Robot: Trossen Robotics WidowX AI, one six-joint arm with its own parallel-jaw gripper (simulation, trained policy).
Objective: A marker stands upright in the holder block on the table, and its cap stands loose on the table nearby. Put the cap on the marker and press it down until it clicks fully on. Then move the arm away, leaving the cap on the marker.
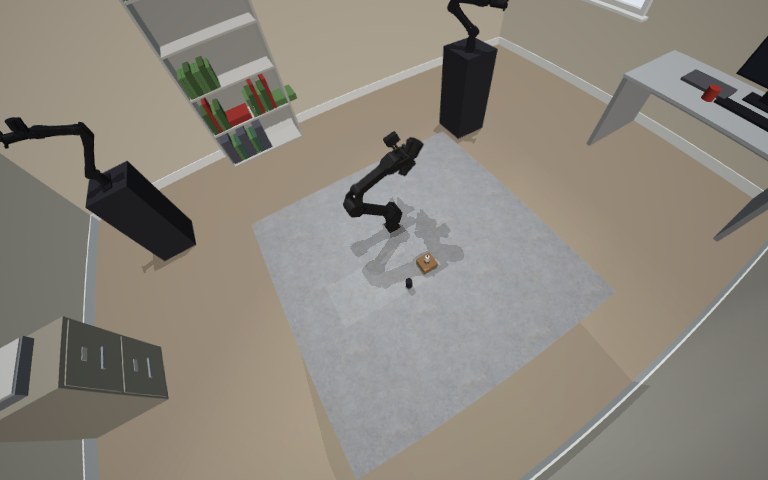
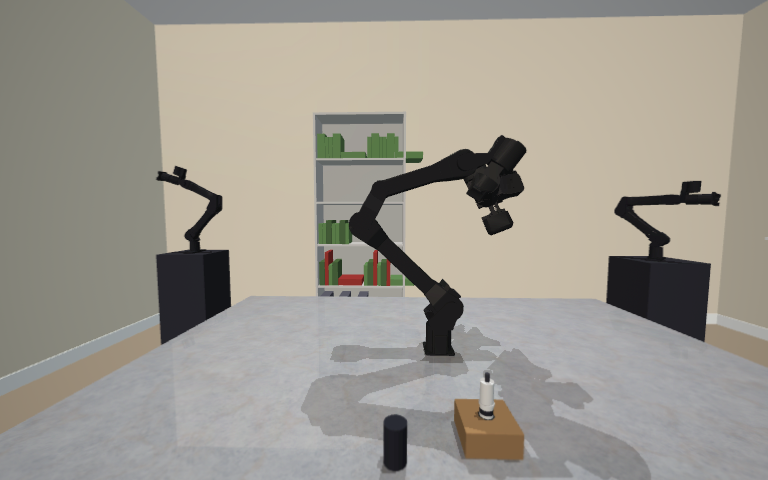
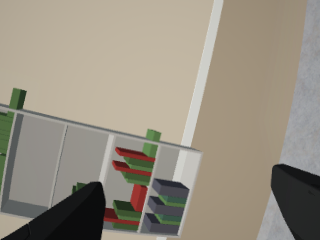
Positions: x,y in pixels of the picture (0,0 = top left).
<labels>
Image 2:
my gripper: 486,206
black cap: 395,426
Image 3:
my gripper: 188,185
</labels>
